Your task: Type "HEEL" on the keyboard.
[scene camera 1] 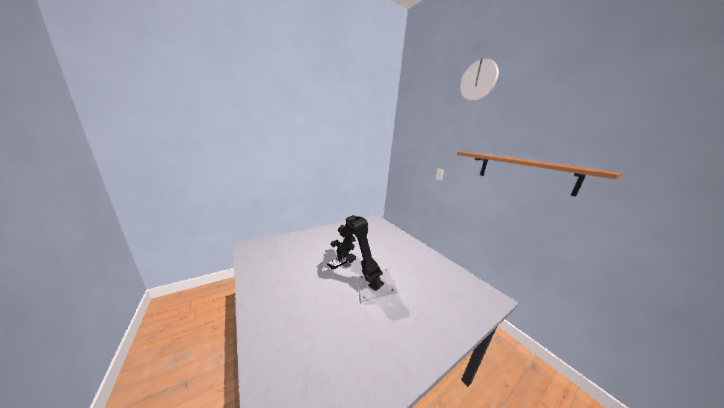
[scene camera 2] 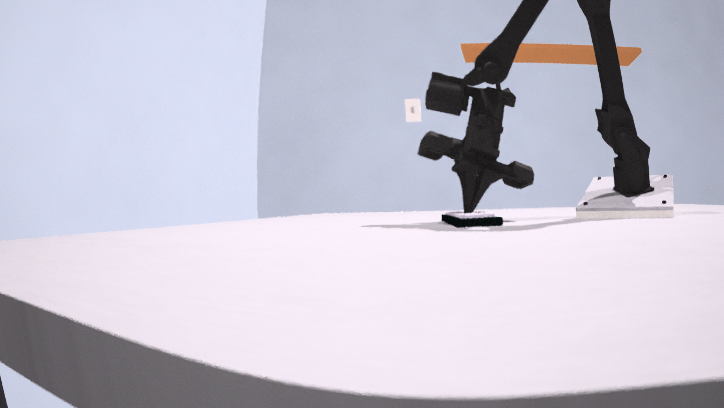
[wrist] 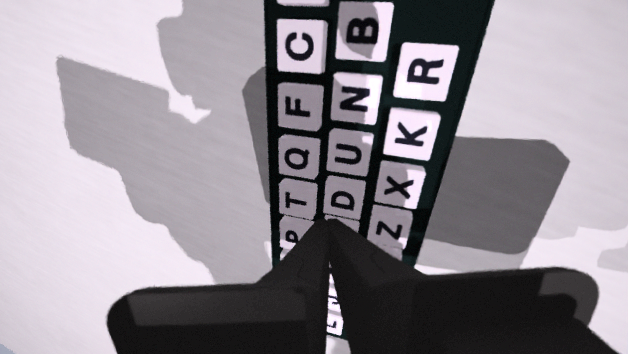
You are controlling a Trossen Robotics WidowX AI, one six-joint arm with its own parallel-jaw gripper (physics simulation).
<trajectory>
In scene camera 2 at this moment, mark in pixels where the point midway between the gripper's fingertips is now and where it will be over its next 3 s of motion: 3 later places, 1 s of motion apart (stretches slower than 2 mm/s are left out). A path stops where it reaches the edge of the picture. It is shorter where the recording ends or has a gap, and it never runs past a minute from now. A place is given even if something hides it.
My gripper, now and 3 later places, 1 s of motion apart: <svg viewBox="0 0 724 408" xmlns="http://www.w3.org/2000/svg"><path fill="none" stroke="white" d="M467 215L474 192L479 200L479 215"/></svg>
</trajectory>
